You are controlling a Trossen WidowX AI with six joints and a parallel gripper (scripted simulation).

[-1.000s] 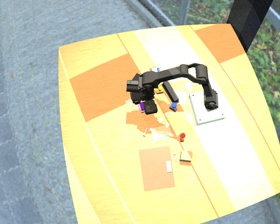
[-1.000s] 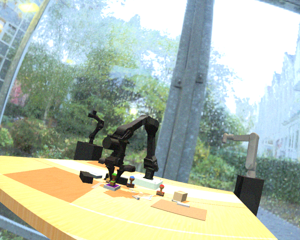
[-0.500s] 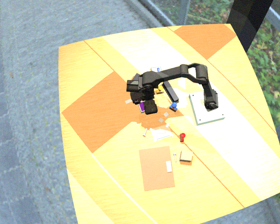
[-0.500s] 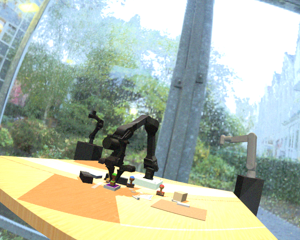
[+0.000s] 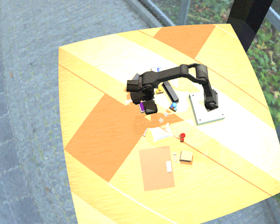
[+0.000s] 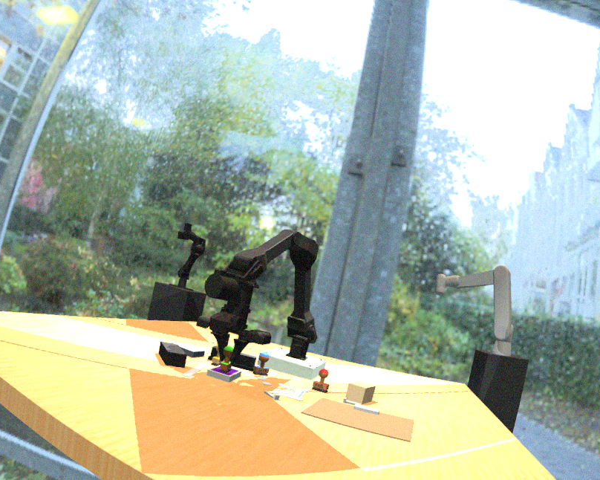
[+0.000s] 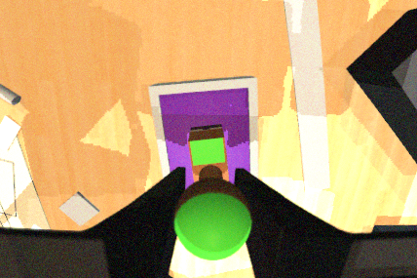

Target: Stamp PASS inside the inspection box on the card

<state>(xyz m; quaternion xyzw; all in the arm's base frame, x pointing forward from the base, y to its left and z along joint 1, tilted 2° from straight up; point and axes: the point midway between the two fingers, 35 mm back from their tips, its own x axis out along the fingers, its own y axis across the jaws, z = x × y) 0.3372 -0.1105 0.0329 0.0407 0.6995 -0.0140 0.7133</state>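
The green-knobbed stamp lies right at my gripper tip. The rest, counted from my gripper tip: yellow stamp 90 mm behind, 60 mm to the right, 20 mm below; blue-knobbed stamp 130 mm behind, 60 mm to the left, 20 mm below; ink pad 30 mm below.
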